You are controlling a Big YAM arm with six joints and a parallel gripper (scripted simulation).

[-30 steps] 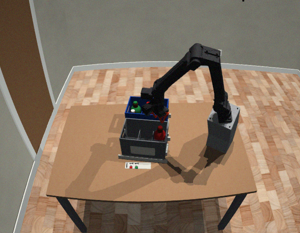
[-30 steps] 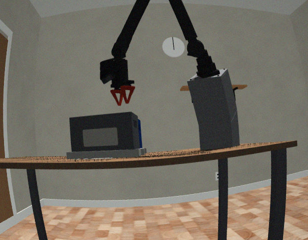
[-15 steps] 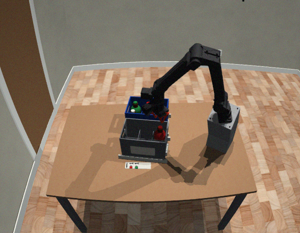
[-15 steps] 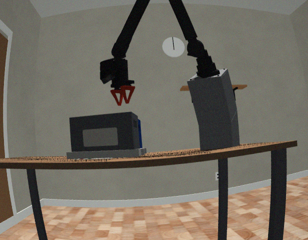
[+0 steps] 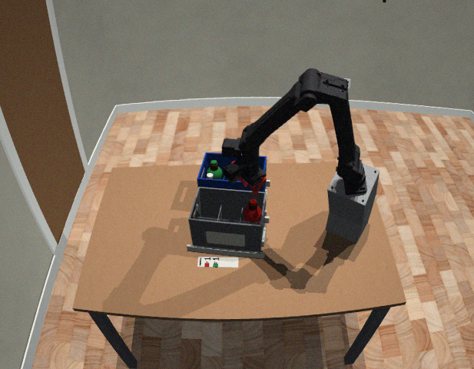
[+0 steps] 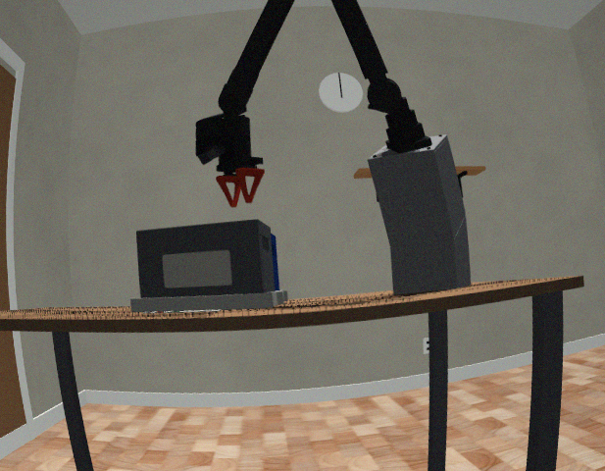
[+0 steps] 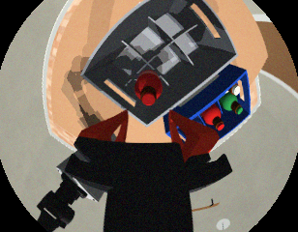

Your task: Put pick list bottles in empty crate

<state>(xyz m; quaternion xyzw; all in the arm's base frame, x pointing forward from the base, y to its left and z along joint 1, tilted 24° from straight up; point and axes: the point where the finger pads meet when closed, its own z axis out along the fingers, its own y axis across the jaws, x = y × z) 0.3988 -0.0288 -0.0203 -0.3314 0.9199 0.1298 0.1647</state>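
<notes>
My gripper is now 170 mm short of the green-labelled bottle, 250 mm to the left of it and 150 mm above it. Also, from my hand: blue-labelled bottle 240 mm to the right, 150 mm below; red-labelled bottle 10 mm behind, 10 mm to the right, 150 mm below; grey crate 80 mm ahead, 40 mm to the left, 150 mm below.
</notes>
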